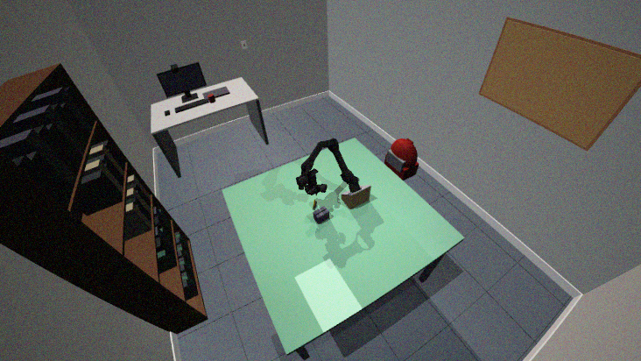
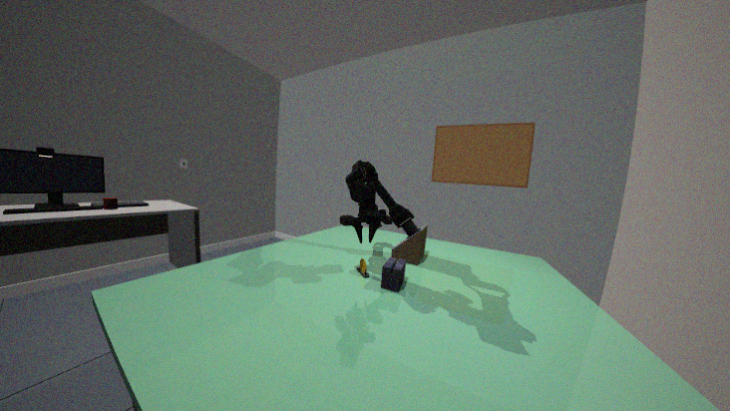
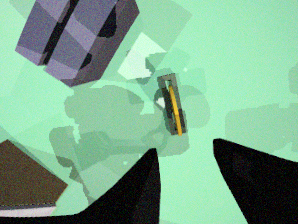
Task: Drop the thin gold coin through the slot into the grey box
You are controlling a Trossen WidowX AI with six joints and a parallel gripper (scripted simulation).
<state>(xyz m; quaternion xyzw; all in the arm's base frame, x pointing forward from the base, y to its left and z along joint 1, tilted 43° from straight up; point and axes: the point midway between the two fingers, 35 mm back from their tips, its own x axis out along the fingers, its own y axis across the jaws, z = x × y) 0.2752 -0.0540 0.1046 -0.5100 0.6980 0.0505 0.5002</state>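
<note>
My gripper tip is 9 cm above the thin gold coin.
</note>
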